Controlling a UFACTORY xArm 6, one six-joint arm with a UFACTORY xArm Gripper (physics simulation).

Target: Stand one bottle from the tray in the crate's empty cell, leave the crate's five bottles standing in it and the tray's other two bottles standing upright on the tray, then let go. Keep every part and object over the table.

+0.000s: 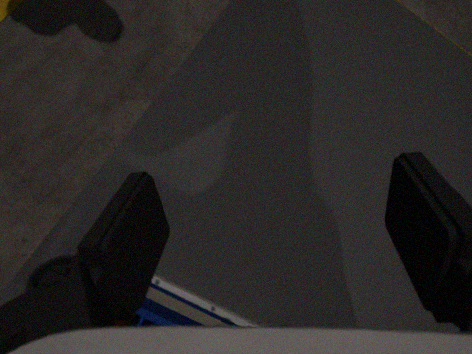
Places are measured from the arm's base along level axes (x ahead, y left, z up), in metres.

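Pixels of known places: gripper, fingertip midpoint: (268, 195).
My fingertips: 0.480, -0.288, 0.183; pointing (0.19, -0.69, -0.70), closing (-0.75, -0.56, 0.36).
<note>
Behind a point stands the place of what it marks, as x, y, z.
My gripper (268, 195) @(0.480, -0.288, 0.183) is open and empty, with its two dark fingers wide apart above the grey table. Part of a blue crate (162, 316) @(0.456, -0.181, -0.057) with a white strip along its side shows at the bottom left, beyond the left finger and partly hidden by it and by the pale gripper body. A small reddish patch shows beside the crate's blue part, too little to tell what it is. No bottle can be made out clearly, and the tray does not show clearly. The crate's cells are hidden.
The grey table (270, 150) @(0.441, -0.472, -0.228) runs under the fingers. Its left edge slants from top middle to lower left, with brown floor (65, 115) beyond. Another edge crosses the top right corner. A dark rounded shape and a bit of yellow show at the top left. Shadows lie across the table.
</note>
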